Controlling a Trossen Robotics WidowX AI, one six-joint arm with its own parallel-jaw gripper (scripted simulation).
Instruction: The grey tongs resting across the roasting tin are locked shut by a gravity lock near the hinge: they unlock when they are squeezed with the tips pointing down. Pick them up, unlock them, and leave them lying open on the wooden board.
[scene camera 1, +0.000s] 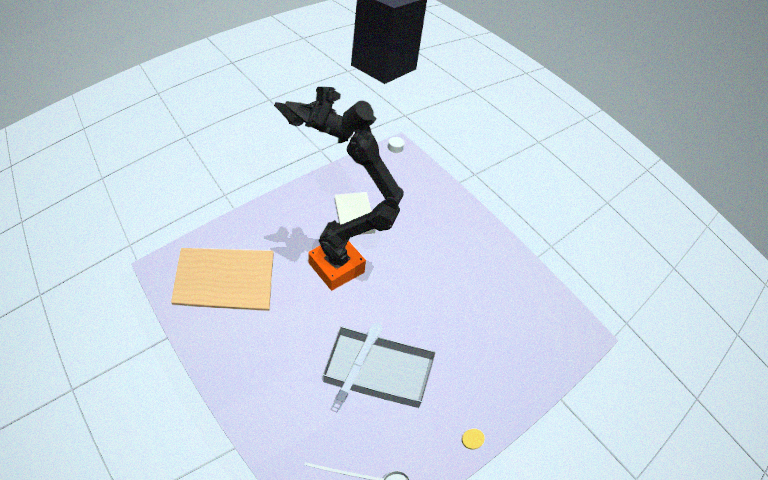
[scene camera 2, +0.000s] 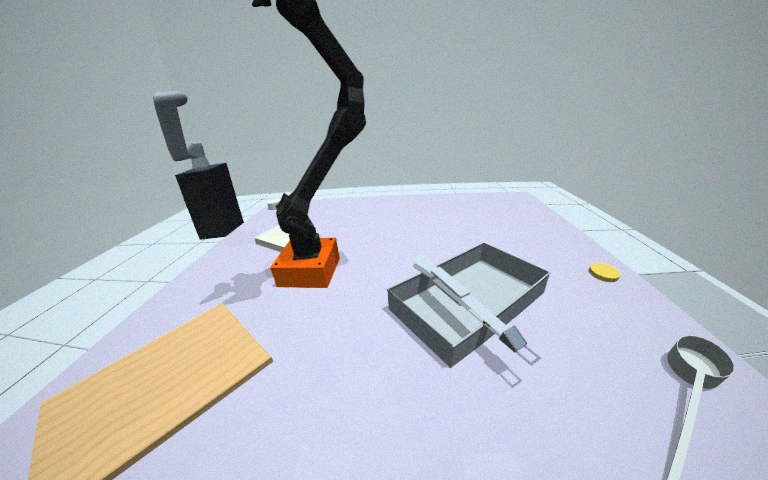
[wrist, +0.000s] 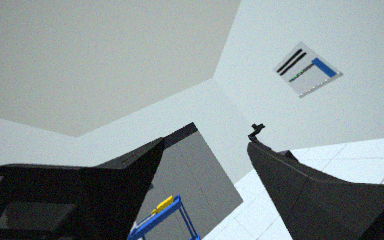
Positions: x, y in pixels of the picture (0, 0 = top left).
Scene:
my gripper: scene camera 1 279, 103; wrist 205, 143; not seen in scene camera 2 (out of frame)
same spot on roasting tin: (scene camera 1: 393, 371) = (scene camera 2: 478, 290)
same spot on wooden board: (scene camera 2: 116, 416) = (scene camera 1: 204, 282)

